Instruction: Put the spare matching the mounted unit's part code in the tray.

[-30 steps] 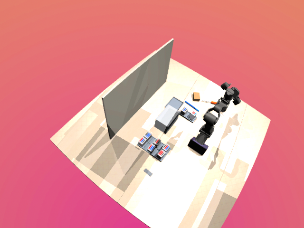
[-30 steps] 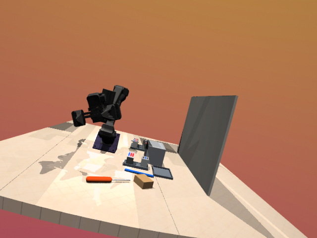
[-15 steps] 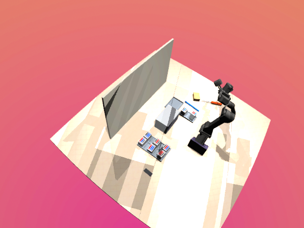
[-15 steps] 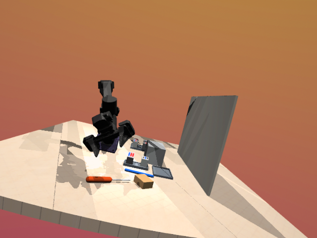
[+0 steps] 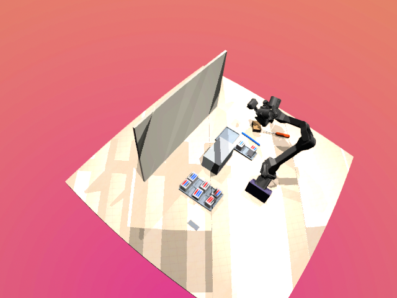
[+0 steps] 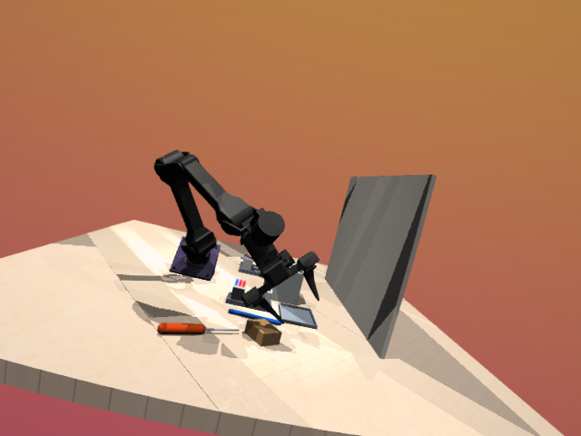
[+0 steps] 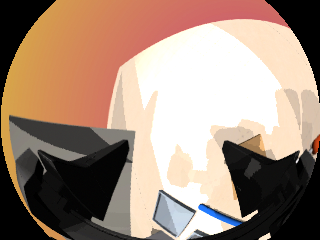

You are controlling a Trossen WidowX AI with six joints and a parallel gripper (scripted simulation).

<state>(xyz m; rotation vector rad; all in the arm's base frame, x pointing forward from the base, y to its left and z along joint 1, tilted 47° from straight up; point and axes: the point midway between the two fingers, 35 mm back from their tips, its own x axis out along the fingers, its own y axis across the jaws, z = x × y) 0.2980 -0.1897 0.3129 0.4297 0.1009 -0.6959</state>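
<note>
The grey rack is 13 cm behind my gripper tip, 21 cm to the left of it and 8 cm below it. Round my gripper tip: block 7 cm behind, 1 cm to the left, 7 cm below; flat grey tray 1 cm ahead, 20 cm to the left, 8 cm below; blue pen 10 cm behind, 11 cm to the left, 8 cm below.
</note>
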